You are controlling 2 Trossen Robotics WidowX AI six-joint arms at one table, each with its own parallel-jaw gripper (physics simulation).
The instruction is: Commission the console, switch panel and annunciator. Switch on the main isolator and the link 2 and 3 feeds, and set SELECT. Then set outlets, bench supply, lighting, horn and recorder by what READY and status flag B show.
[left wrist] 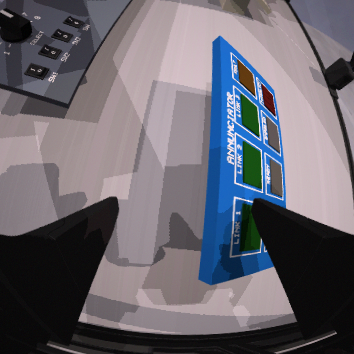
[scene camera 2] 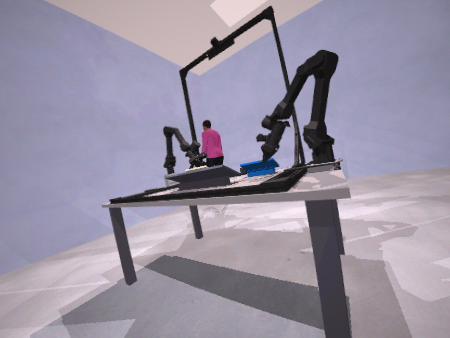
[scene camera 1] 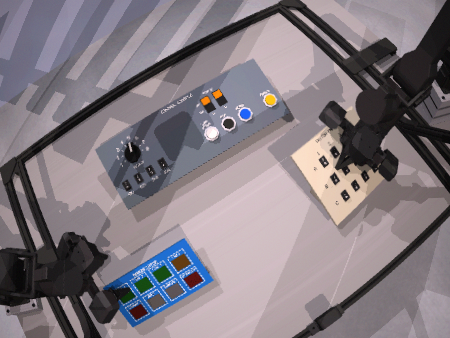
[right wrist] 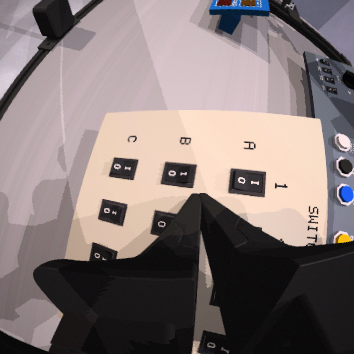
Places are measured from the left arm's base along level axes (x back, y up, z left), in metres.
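Where they show: left gripper, fingertip midpoint: (left wrist: pixel 185 204) (scene camera 2: pixel 264 162) (scene camera 1: pixel 118 273); right gripper, fingertip midpoint: (scene camera 1: pixel 336 168) (right wrist: pixel 197 199); left arm's base at its link origin: (scene camera 2: pixel 324 162); right arm's base at its link origin: (scene camera 2: pixel 171 174) (scene camera 1: pixel 447 81).
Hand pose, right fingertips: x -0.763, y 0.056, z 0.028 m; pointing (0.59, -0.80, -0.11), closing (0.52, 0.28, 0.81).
Observation:
Each offset is from my right fingertips to the centre of the thing.
The grey console {dx +0.244, dy -0.041, dz +0.206 m} (scene camera 1: pixel 240 80) (scene camera 2: pixel 200 175) (left wrist: pixel 20 55) (right wrist: pixel 322 115) has the SELECT knob {dx +0.377, dy -0.001, dz +0.180 m} (scene camera 1: pixel 132 152) (left wrist: pixel 15 27), its pointer toward the top of its scale. Both status flags show orange in the upper half. The blue annunciator {dx +0.407, dy -0.050, dz -0.087 m} (scene camera 1: pixel 195 260) (scene camera 2: pixel 259 165) (left wrist: pixel 216 150) has dark green LINK windows and a dull grey READY window {dx +0.418, dy -0.037, dz -0.129 m} (left wrist: pixel 275 177). My left gripper (scene camera 1: pixel 114 296) (left wrist: pixel 185 204) is open and empty over its LINK 1 end. My right gripper (scene camera 1: pixel 340 166) (right wrist: pixel 197 199) is shut and empty over the cream switch panel {dx -0.020, dy -0.039, dz +0.019 m} (scene camera 1: pixel 337 215) (right wrist: pixel 150 125), between columns A and B, hiding several rockers. Rocker positions are hard to tell.
The white, black, blue and yellow buttons {dx +0.060, dy -0.024, dz +0.211 m} (scene camera 1: pixel 270 100) line the console's right part. A black frame (scene camera 1: pixel 150 77) surrounds the table area and rises over it in scene camera 2. A person in a pink top (scene camera 2: pixel 212 143) stands behind the table.

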